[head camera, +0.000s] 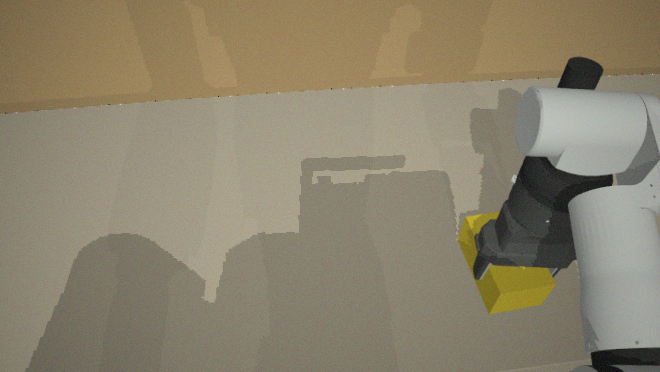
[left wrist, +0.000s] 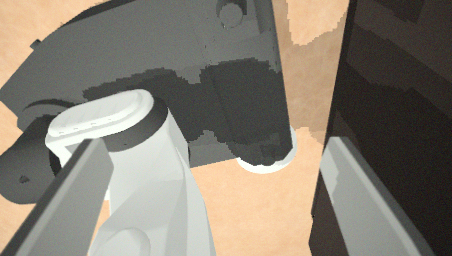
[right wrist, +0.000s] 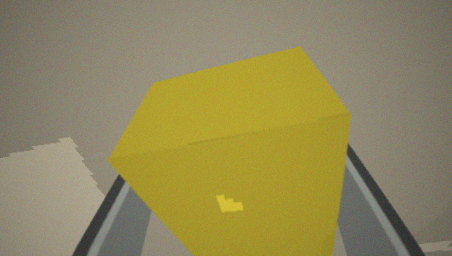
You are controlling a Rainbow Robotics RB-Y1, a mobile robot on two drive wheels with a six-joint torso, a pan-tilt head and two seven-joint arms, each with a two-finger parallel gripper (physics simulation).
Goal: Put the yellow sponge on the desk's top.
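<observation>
The yellow sponge is a thick block at the right of the head view, under my right gripper. My right gripper is shut on it at a wide opening, with one finger at each side. The sponge sits slightly turned between the fingers and hides their tips in the right wrist view. Whether it touches the surface beneath is unclear. My left gripper is open and empty, away from the sponge. I cannot tell which surface is the desk's top.
A grey-beige surface with broad robot shadows fills most of the head view. An orange-brown surface lies along its top edge. The left wrist view shows the robot's dark grey base, light floor and a dark brown panel at the right.
</observation>
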